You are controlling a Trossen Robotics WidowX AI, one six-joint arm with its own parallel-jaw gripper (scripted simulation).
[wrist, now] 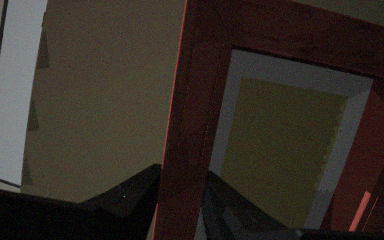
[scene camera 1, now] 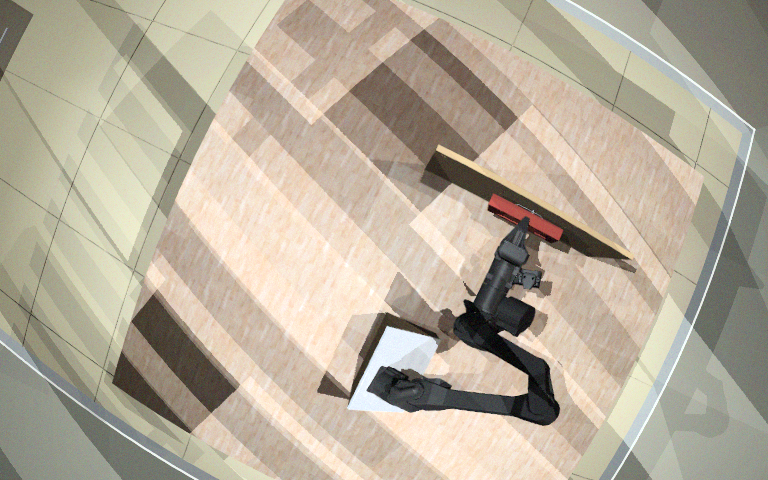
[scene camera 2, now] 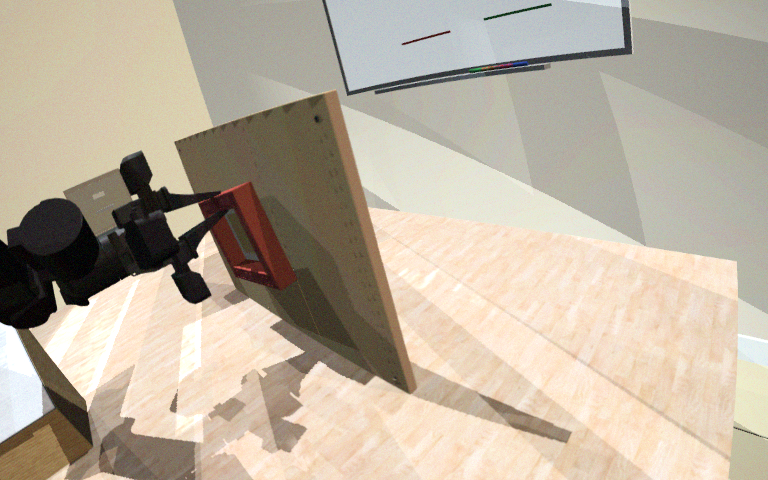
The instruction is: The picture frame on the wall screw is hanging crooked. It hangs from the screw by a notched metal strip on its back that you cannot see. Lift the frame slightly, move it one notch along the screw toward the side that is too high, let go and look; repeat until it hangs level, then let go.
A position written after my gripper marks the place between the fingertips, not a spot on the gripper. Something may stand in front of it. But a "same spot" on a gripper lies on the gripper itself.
Scene:
my gripper: wrist; scene camera 1 526, 217; scene camera 2
same spot on my gripper: (wrist: 133, 202) = (scene camera 2: 190, 203)

